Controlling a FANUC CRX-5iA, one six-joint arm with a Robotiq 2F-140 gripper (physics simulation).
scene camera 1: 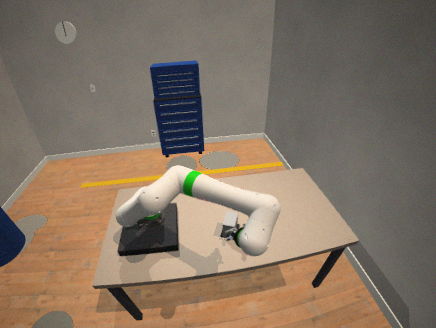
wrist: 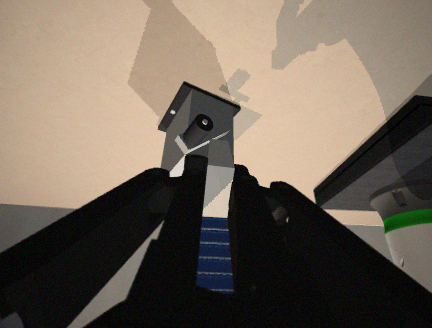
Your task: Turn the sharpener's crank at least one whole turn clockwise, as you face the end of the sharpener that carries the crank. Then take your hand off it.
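Seen in the pictures: gripper, fingertip midpoint: [scene camera 1: 232,233] [wrist: 216,157]; arm's base, origin of the base link: [scene camera 1: 153,218] [wrist: 403,193].
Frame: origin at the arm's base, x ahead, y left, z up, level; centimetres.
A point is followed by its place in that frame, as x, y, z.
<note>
The sharpener [scene camera 1: 231,219] {46.4, -23.8, 7.1} [wrist: 220,118] {41.6, -29.5, 1.2}, a grey box-like body with a dark plate along one end, is on the table. In the wrist view its crank's dark round knob [wrist: 197,131] {43.6, -34.4, 7.3} points toward the camera, with a short light piece of the crank arm [wrist: 181,144] at its foot. My gripper [scene camera 1: 229,234] {41.1, -37.8, 12.8} [wrist: 216,157] {41.1, -37.8, 12.8} is shut with nothing held; a grey-white piece shows between its black fingers. The fingertips are close to the crank, just below the knob in the wrist view. Whether they touch it cannot be told. In the scene view the crank is too small to make out.
The table [scene camera 1: 295,200] {104.1, -15.3, -5.6} carries the arm's black base block [scene camera 1: 150,240] {-4.2, -17.5, 0.1} [wrist: 370,160] {13.4, -13.2, -1.3} at the left in the scene view, at the right in the wrist view. The white arm [scene camera 1: 230,192] {35.6, -45.7, 51.8} arches over the table. A blue tool cabinet [scene camera 1: 179,120] [wrist: 215,252] stands behind by the wall.
</note>
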